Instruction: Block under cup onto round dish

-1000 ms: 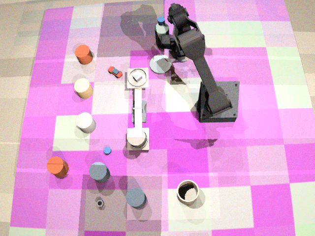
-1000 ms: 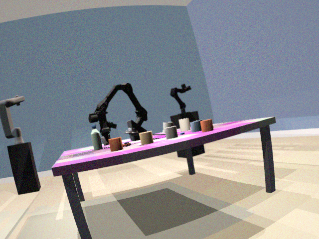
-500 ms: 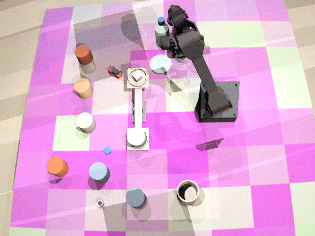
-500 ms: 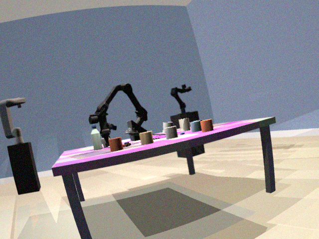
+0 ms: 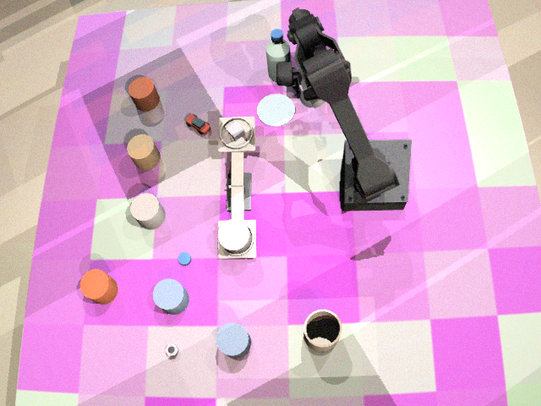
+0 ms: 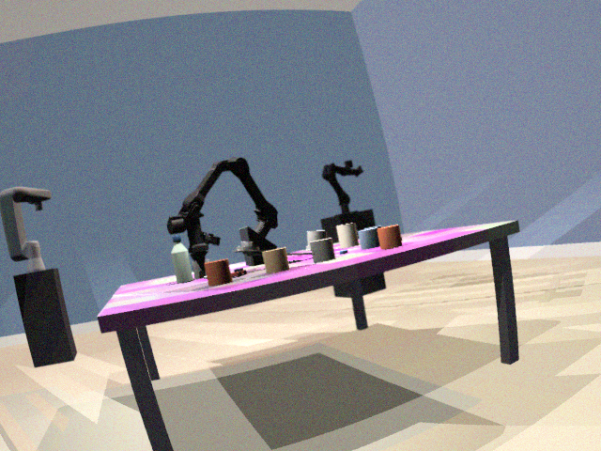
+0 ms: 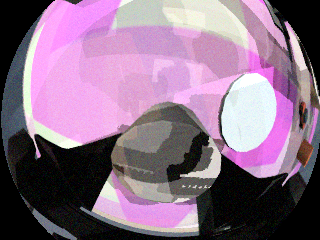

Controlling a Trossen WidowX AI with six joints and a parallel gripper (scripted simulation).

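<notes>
Right now my gripper tip is 100 mm short of the white round dish, 30 mm to the right of it and 20 mm above it. Also, from my gripper tip: bottle (90 mm to the right, 90 mm above, 80 mm ahead); small red thing (310 mm ahead, 50 mm to the left, 10 mm below); balance (260 mm to the left, 220 mm ahead, 10 mm above).
</notes>
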